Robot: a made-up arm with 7 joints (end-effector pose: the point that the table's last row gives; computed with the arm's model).
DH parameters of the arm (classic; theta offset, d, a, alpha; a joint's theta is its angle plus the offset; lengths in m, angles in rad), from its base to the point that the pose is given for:
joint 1: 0 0.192 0 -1.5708
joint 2: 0 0 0 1.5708
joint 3: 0 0.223 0.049 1.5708
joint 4: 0 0 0.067 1.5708
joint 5: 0 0.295 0 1.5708
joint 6: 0 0 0.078 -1.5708
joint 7: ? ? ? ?
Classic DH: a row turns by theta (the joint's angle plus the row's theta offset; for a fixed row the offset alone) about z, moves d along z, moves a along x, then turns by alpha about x.
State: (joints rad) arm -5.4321 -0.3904 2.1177 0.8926 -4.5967 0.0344 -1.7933
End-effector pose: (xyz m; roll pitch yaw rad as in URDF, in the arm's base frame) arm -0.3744 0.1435 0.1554 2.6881 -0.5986 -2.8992
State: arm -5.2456 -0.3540 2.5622 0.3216 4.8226 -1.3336 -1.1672
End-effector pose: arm -0.1256 -0.1850 0.1286 2.0202 -0.3245 0.2113
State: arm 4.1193 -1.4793 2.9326 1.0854 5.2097 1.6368 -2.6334
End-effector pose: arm 0.1957 -0.0124 -0.1538 -0.4962 -1.0745 2.6067
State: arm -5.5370 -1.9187 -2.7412 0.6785 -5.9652 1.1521 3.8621
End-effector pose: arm 0.2248 0.0186 -0.0419 -0.4536 -0.5586 -1.8056
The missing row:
joint 7: 0 0.1 0 0
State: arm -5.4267 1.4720 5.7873 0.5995 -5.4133 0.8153 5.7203
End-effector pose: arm 0.0677 -0.1426 -0.1141 2.2344 0.9768 -0.6881
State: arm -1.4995 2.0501 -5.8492 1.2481 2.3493 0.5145 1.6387
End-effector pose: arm 0.1778 0.0850 -0.2521 3.0489 -0.8648 0.5650
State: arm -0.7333 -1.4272 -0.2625 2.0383 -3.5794 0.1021 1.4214
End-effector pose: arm -0.3493 0.1359 0.6309 -0.2213 -0.4066 0.1963
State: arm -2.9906 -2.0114 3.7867 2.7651 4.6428 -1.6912 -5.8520
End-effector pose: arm 0.3732 0.1707 0.0054 0.4082 -0.8831 -2.0822
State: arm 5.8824 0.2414 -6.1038 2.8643 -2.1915 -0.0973 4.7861
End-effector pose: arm 0.2802 -0.0158 0.7445 -0.3453 0.4652 -0.8225
